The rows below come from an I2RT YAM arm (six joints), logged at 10 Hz.
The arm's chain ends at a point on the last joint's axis. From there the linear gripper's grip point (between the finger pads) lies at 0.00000 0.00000 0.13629 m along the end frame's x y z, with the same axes.
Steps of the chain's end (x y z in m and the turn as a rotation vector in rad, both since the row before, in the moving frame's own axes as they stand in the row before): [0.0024, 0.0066, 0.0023, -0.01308, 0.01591, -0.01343]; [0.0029, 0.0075, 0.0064, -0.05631, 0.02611, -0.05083]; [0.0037, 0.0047, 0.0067, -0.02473, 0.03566, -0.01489]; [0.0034, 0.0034, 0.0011, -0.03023, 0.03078, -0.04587]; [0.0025, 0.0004, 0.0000, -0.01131, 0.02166, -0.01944]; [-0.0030, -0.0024, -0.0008, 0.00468, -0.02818, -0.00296]
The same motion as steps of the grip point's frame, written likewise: [0.0046, 0.0084, 0.0023, -0.01308, 0.01591, -0.01343]; [0.0066, 0.0151, 0.0061, -0.05631, 0.02611, -0.05083]; [0.0086, 0.0080, 0.0066, -0.02473, 0.03566, -0.01489]; [0.0077, 0.0074, 0.0010, -0.03023, 0.03078, -0.04587]; [0.0055, 0.0019, 0.0000, -0.01131, 0.02166, -0.01944]; [-0.0068, -0.0030, -0.0009, 0.00468, -0.02818, -0.00296]
